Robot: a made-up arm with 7 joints. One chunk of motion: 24 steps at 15 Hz.
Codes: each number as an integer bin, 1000 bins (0 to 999) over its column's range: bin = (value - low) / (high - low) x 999, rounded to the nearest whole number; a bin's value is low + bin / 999 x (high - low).
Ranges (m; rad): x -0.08..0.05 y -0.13..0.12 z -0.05..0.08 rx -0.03..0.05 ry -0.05..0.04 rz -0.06..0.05
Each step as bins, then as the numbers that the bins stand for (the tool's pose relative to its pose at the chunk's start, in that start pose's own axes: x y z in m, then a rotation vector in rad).
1 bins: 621 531 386 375 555 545
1 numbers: 0.0008 0.0029 0.0002 0.0000 0.0000 0.0000
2 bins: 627 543 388 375 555 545
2 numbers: 0.0016 0.0059 0.0005 0.0000 0.0000 0.0000
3 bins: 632 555 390 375 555 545
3 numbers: 0.0022 0.0089 0.0008 0.0000 0.0000 0.0000
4 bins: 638 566 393 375 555 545
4 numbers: 0.0030 0.0116 0.0011 0.0000 0.0000 0.0000
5 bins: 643 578 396 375 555 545
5 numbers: 0.0037 0.0146 0.0015 0.0000 0.0000 0.0000
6 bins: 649 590 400 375 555 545
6 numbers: 0.0045 0.0176 0.0021 0.0000 0.0000 0.0000
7 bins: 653 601 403 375 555 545
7 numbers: 0.0050 0.0204 0.0024 0.0000 0.0000 0.0000
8 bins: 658 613 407 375 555 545
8 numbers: 0.0056 0.0234 0.0030 0.0000 0.0000 0.0000
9 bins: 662 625 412 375 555 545
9 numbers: 0.0061 0.0264 0.0036 0.0000 0.0000 0.0000
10 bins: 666 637 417 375 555 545
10 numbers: 0.0067 0.0294 0.0043 0.0000 0.0000 0.0000
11 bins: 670 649 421 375 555 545
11 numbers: 0.0072 0.0324 0.0048 0.0000 0.0000 0.0000
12 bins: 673 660 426 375 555 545
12 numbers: 0.0076 0.0352 0.0054 0.0000 0.0000 0.0000
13 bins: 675 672 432 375 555 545
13 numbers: 0.0078 0.0382 0.0062 0.0000 0.0000 0.0000
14 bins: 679 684 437 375 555 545
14 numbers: 0.0084 0.0412 0.0069 0.0000 0.0000 0.0000
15 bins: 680 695 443 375 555 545
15 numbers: 0.0085 0.0439 0.0076 0.0000 0.0000 0.0000
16 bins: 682 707 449 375 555 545
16 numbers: 0.0087 0.0469 0.0084 0.0000 0.0000 0.0000
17 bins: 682 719 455 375 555 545
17 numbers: 0.0087 0.0499 0.0092 0.0000 0.0000 0.0000
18 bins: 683 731 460 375 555 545
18 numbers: 0.0089 0.0529 0.0099 0.0000 0.0000 0.0000
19 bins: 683 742 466 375 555 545
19 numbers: 0.0089 0.0557 0.0106 0.0000 0.0000 0.0000
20 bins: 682 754 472 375 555 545
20 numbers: 0.0087 0.0587 0.0114 0.0000 0.0000 0.0000
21 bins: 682 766 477 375 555 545
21 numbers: 0.0087 0.0617 0.0121 0.0000 0.0000 0.0000
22 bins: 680 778 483 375 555 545
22 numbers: 0.0085 0.0647 0.0129 0.0000 0.0000 0.0000
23 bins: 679 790 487 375 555 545
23 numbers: 0.0084 0.0677 0.0134 0.0000 0.0000 0.0000
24 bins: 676 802 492 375 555 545
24 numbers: 0.0080 0.0707 0.0140 0.0000 0.0000 0.0000
